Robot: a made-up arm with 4 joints. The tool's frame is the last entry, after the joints.
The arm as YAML. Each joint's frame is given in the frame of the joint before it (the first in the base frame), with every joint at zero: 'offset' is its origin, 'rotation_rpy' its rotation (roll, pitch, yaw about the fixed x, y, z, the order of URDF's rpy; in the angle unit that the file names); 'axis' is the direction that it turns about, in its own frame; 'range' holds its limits. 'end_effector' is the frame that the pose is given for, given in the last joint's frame.
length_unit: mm
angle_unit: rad
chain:
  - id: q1
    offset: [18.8, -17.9, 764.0]
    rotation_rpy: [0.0, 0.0, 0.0]
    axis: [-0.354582, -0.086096, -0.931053]
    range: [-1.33, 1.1]
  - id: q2
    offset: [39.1, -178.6, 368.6]
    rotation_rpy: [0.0, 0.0, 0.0]
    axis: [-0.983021, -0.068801, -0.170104]
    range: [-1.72, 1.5]
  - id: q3
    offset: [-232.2, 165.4, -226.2]
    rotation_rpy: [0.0, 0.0, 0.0]
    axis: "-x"
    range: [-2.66, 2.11]
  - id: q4
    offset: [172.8, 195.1, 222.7]
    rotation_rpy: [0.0, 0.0, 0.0]
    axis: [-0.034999, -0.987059, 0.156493]
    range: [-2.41, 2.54]
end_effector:
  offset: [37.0, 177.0, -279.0]
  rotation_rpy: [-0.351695, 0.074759, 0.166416]
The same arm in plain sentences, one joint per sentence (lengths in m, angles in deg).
The arm has four revolute joints in a row. What follows holds with every joint at zero, and every direction is one of the base frame's.
Joint 1 lies 0.0188 m along +x and 0.0179 m along -y and 0.764 m along +z from the base frame's origin and turns about the direction (-0.354582, -0.086096, -0.931053), from -76.2 to 63.03 deg.
Joint 2 lies 0.0391 m along +x and 0.1786 m along -y and 0.3686 m along +z from joint 1 and turns about the direction (-0.983021, -0.068801, -0.170104), from -98.55 to 85.94 deg.
Joint 3 lies 0.2322 m along -x and 0.1654 m along +y and 0.2262 m along -z from joint 2 and turns about -x, from -152.41 to 120.89 deg.
Joint 4 lies 0.1728 m along +x and 0.1951 m along +y and 0.2227 m along +z from joint 3 and turns about the direction (-0.034999, -0.987059, 0.156493), from -138.08 to 145.53 deg.
The tool frame, which is the frame that the pose is given for, lies 0.037 m along +x and 0.177 m along +y and 0.279 m along -z from joint 4; its axes are the base frame's turned by roll -20.15, pitch 4.28 and yaw 9.53 deg (as in URDF: about the fixed x, then y, then z).

